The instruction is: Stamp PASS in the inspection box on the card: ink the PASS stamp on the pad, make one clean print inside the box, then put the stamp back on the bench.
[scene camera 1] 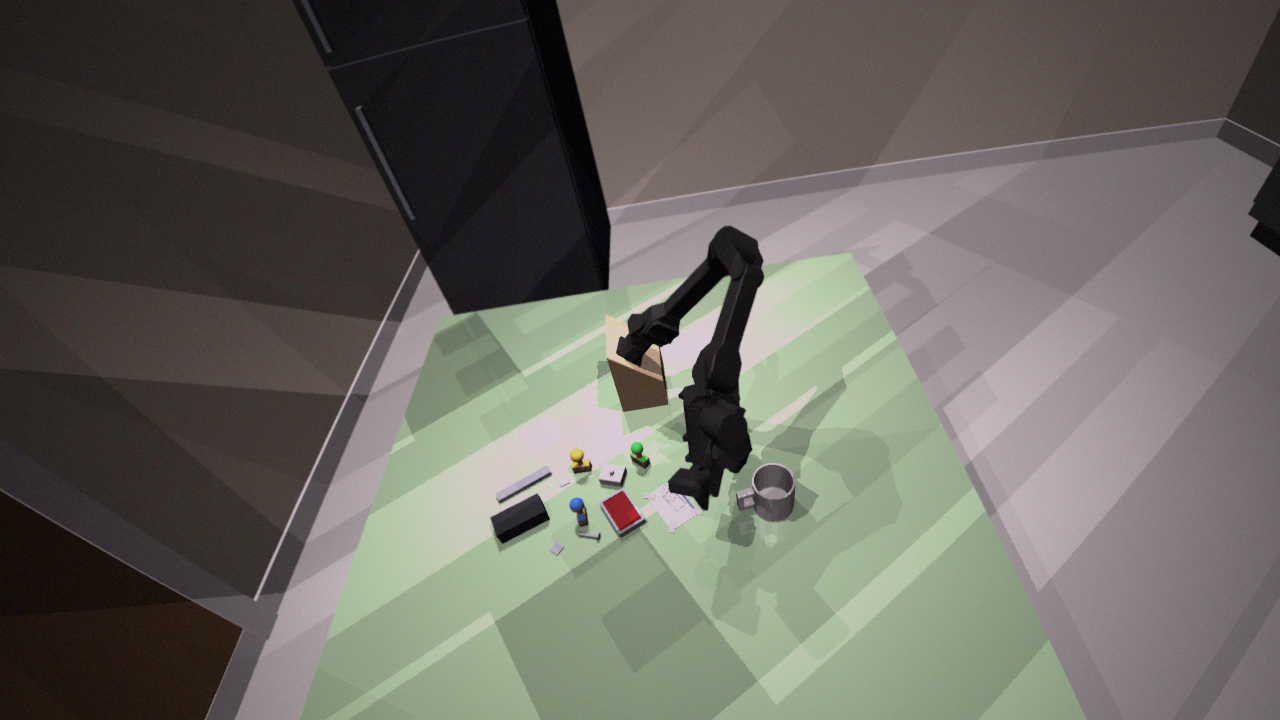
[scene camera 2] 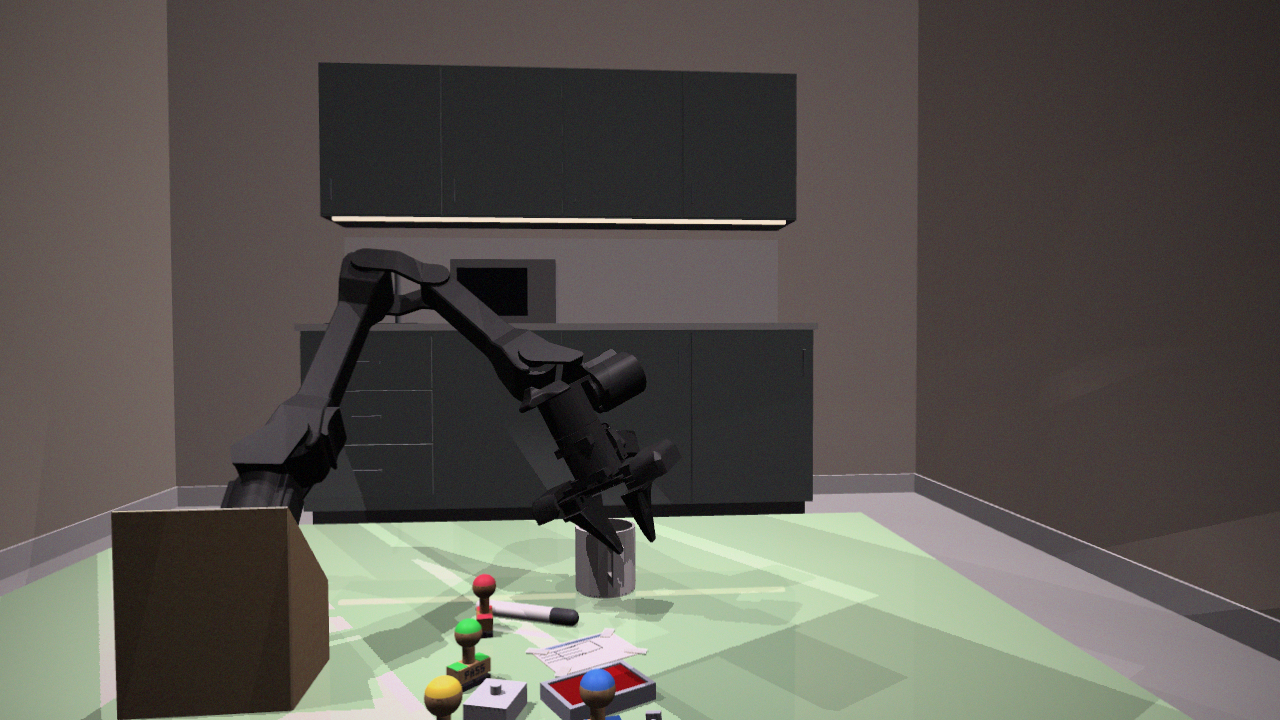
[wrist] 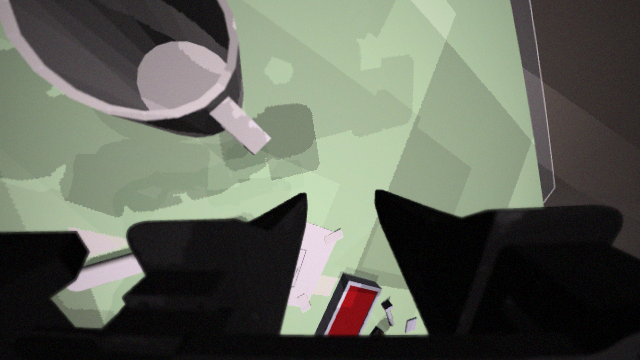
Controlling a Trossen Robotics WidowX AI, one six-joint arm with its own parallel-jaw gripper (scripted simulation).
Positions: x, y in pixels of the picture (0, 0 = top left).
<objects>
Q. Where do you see a marker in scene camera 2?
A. At 558, 616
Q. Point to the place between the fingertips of my gripper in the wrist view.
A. At 340, 198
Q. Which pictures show the black box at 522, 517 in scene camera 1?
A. Scene camera 1 only.
</objects>
